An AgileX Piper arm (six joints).
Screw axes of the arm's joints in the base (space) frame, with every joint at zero. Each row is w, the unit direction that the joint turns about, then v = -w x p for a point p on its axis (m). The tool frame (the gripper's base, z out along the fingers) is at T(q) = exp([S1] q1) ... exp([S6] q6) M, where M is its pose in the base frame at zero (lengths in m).
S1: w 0 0 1 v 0 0 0
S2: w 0 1 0 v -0.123 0 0
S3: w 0 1 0 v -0.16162 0 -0.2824
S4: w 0.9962 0 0.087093 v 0 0.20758 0
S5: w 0 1 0 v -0.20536 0 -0.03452
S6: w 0.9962 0 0.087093 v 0 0.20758 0
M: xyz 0.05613 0 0.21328 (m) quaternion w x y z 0.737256 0 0.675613 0
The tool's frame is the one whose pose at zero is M.
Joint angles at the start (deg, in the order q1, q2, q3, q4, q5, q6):
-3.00 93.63 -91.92 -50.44 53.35 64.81
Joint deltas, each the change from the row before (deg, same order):
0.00 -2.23 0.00 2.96 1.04 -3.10
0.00 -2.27 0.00 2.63 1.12 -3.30
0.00 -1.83 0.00 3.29 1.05 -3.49
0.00 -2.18 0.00 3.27 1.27 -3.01
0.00 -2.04 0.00 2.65 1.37 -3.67
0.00 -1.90 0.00 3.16 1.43 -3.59
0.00 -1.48 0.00 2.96 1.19 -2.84
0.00 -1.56 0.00 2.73 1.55 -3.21
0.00 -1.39 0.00 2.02 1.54 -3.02
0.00 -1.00 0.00 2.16 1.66 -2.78
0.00 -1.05 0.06 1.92 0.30 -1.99
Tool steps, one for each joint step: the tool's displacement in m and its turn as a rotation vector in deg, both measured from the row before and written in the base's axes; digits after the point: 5 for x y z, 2 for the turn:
-0.01176 0.00238 0.01028 1.08 0.29 0.94
-0.01238 0.00228 0.01032 0.63 0.42 1.14
-0.01014 0.00306 0.00682 1.16 0.86 1.58
-0.01240 0.00330 0.00834 1.42 0.34 1.41
-0.01211 0.00282 0.00760 0.39 0.92 1.80
-0.01144 0.00356 0.00609 0.91 0.98 2.06
-0.00896 0.00354 0.00416 1.14 0.76 1.91
-0.00998 0.00339 0.00419 0.70 1.12 2.08
-0.00927 0.00262 0.00366 0.13 1.17 1.91
-0.00716 0.00281 0.00157 0.45 1.52 1.91
-0.00594 0.00285 0.00304 0.46 -0.06 1.89

